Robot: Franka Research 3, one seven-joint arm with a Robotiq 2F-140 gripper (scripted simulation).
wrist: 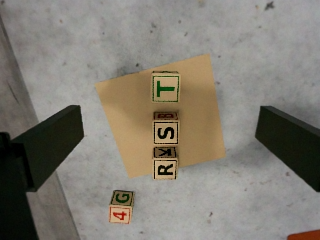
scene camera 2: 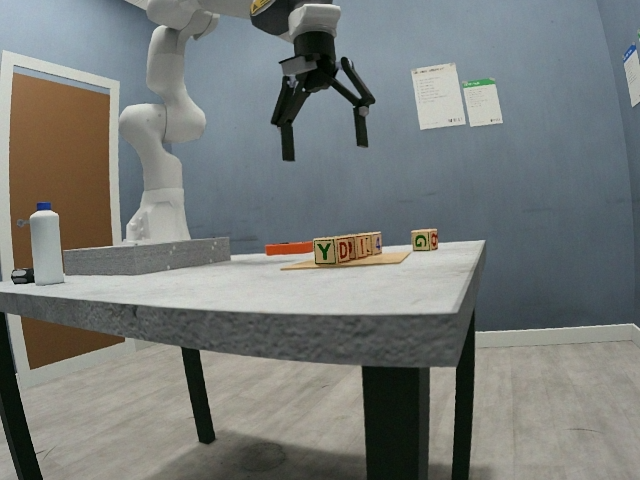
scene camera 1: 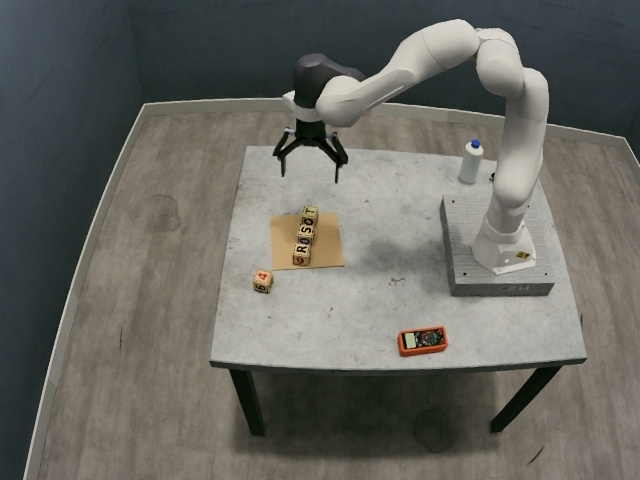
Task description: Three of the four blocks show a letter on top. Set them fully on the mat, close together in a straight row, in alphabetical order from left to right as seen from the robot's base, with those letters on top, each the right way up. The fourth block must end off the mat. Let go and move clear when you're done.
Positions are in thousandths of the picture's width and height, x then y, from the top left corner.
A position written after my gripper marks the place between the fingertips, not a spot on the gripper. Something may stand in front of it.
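Scene camera 1 gives me a white bottle (scene camera 1: 740, 320) together with my gripper (scene camera 1: 485, 368). In scene camera 2 I find my gripper (scene camera 2: 507, 320). The wrist view shows me my gripper (wrist: 533, 506) as well, while the white bottle is out of frame in the wrist view.
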